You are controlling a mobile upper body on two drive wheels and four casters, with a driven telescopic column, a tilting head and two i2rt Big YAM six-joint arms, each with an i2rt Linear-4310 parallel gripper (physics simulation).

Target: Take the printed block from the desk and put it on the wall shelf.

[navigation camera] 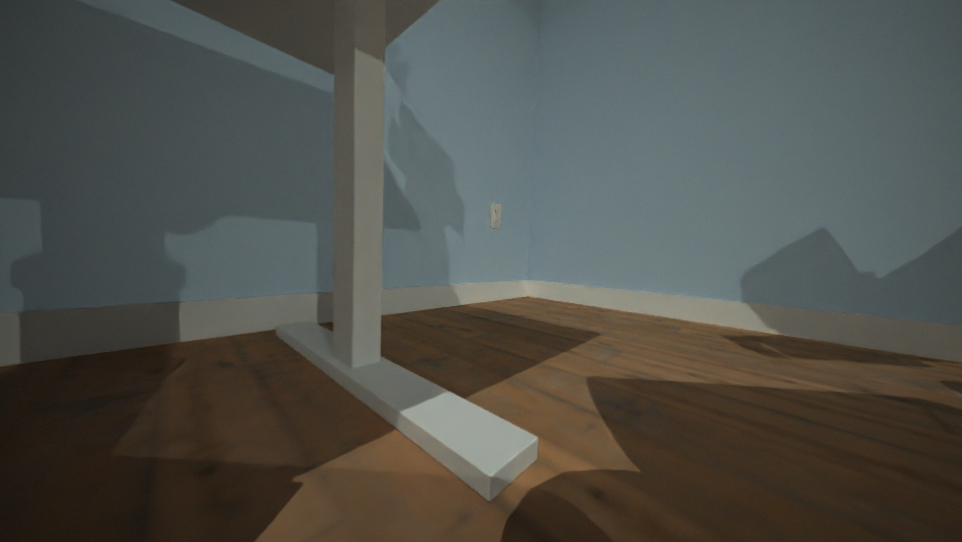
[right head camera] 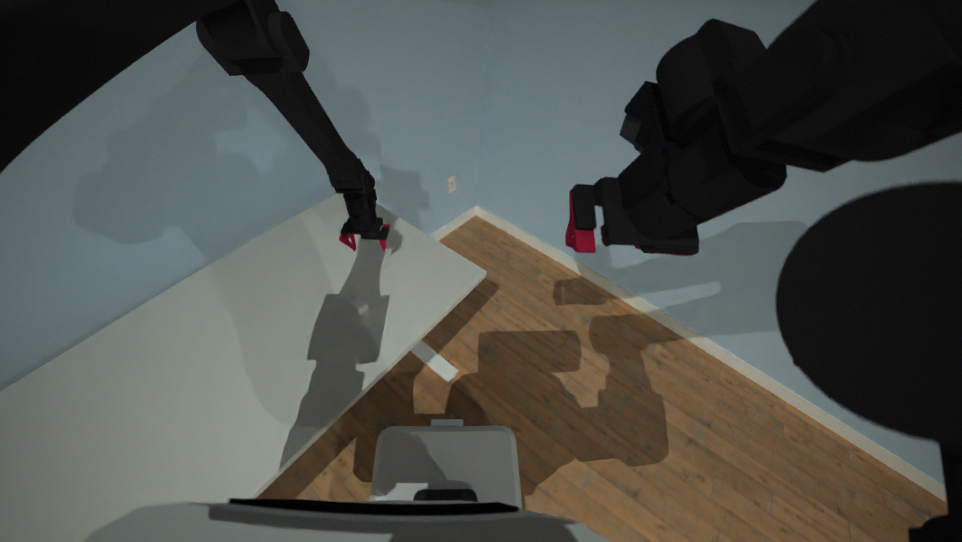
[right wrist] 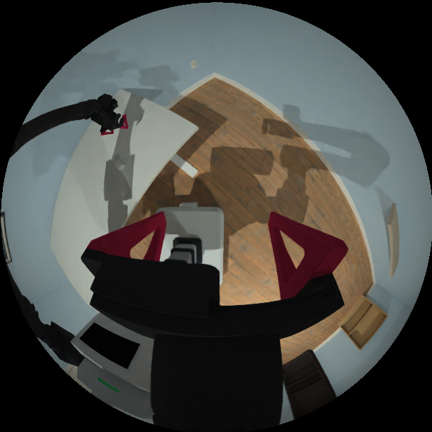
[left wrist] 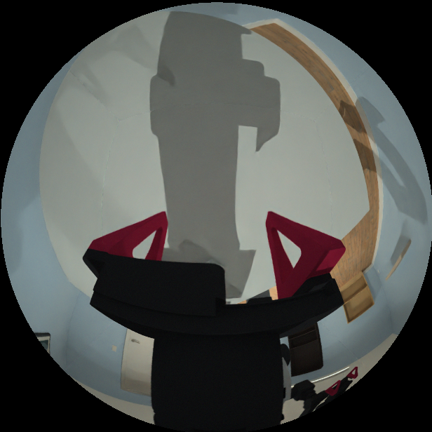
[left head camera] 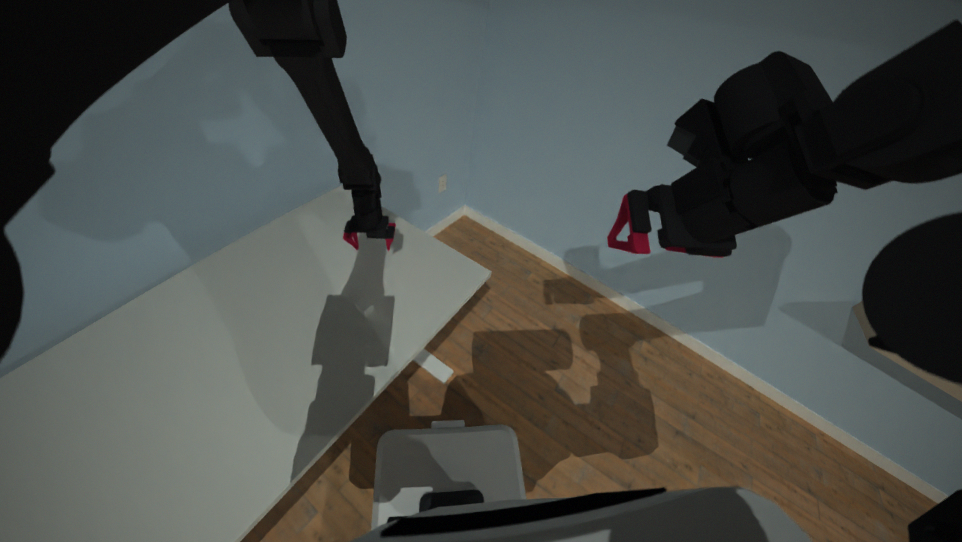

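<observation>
The printed block (left head camera: 369,311) (right head camera: 363,309) (right wrist: 119,163) looks like a small pale piece, lying on the white desk (left head camera: 168,350) (right head camera: 154,356) (left wrist: 290,165) (right wrist: 80,200) within the arm's shadow; its outline is faint. My left gripper (left head camera: 370,243) (right head camera: 365,243) (left wrist: 216,216) (right wrist: 120,129) is open and empty above the desk, farther toward the desk's far end than the block. My right gripper (left head camera: 659,252) (right head camera: 615,252) (right wrist: 216,217) is open and empty, off to the right of the desk. The wall shelf (left head camera: 863,321) (left wrist: 399,259) (right wrist: 394,240) is a tan board on the right wall, partly hidden in the left head view.
The desk's white foot (left head camera: 434,366) (right head camera: 437,362) (right wrist: 186,166) (navigation camera: 471,430) and upright leg (navigation camera: 358,201) stand beside my grey base (left head camera: 447,451) (right head camera: 444,451) (right wrist: 205,225). A tan open box (left wrist: 358,297) (right wrist: 363,322) and a dark piece of furniture (left wrist: 306,350) (right wrist: 310,382) stand farther off.
</observation>
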